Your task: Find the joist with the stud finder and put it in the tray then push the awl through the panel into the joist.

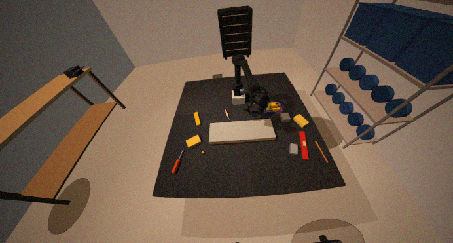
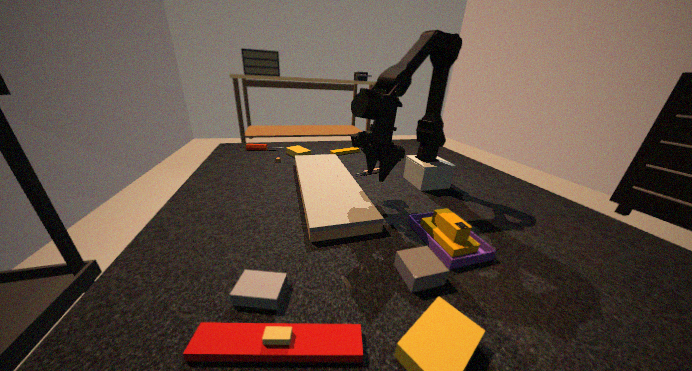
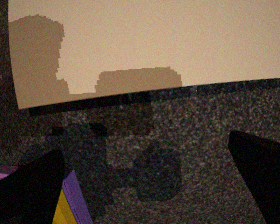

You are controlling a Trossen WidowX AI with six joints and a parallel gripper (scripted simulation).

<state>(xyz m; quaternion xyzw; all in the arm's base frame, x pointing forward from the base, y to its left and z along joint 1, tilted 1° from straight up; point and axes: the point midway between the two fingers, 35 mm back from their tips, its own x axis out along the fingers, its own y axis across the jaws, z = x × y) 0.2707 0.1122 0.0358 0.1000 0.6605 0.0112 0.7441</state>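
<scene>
My gripper tip is 90 mm past the awl, 230 mm to the left of it and 90 mm above it. From my gripper tip the other things lie so: purple tray: 110 mm behind, 190 mm to the left, 80 mm below; stud finder: 110 mm behind, 210 mm to the left, 50 mm below; square indicator window: 110 mm behind, 220 mm to the left, 30 mm below.
</scene>
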